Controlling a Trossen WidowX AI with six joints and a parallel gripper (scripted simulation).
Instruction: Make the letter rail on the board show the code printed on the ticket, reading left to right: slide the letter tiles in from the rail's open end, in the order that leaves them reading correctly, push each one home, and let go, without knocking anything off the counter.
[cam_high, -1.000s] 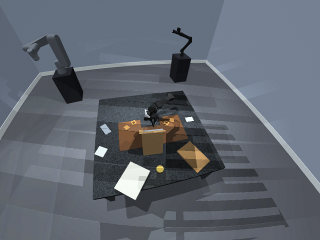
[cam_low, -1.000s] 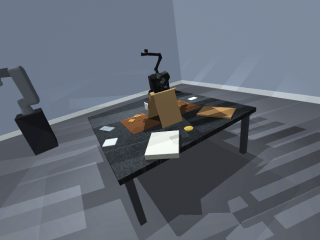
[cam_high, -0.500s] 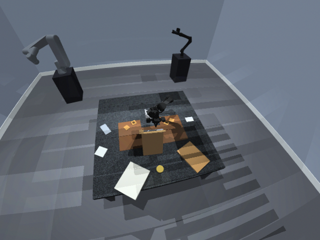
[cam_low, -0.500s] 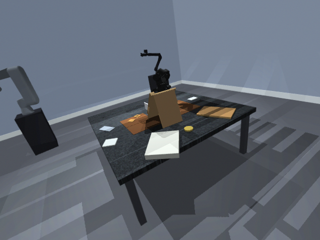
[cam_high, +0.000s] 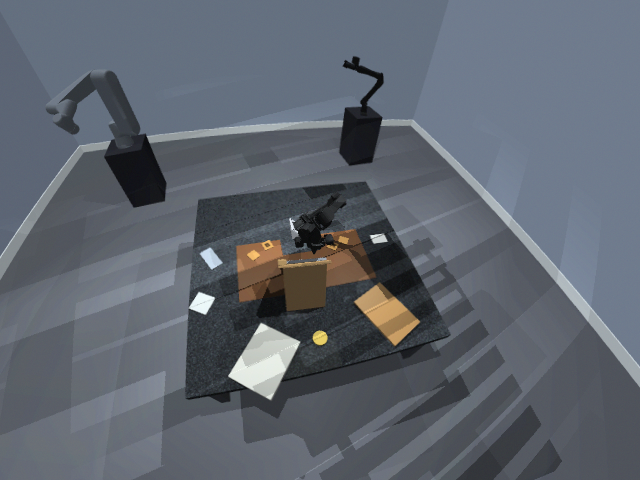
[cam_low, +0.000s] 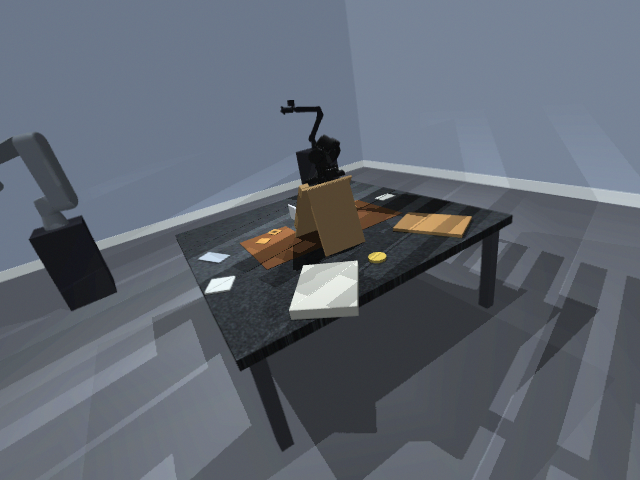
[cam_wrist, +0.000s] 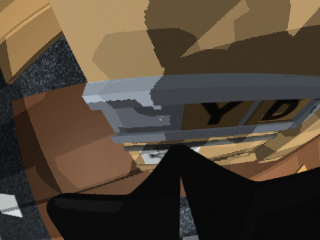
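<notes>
My gripper tip is 40 mm past the white ticket, 10 mm to the right of it and 110 mm above it. The rest, counted from my gripper tip: white box 390 mm ahead, 360 mm to the right, 170 mm below; then brown mat 130 mm behind, 10 mm to the right, 180 mm below; then flat tan slab 360 mm ahead, 290 mm to the left, 180 mm below.
</notes>
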